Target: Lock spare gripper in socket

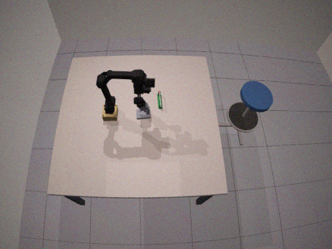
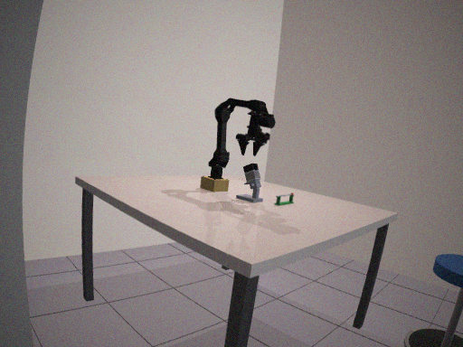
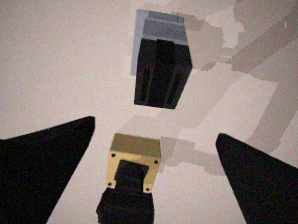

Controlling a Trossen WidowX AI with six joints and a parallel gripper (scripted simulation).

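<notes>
Now: the green cradle 190 mm below my gripper tip, 150 mm ahead of it and 140 mm to the left of it. From my gripper tip the other things lie so: spare gripper 90 mm below, 40 mm ahead, 10 mm to the left; then socket 170 mm below, 50 mm ahead, 10 mm to the left.
</notes>
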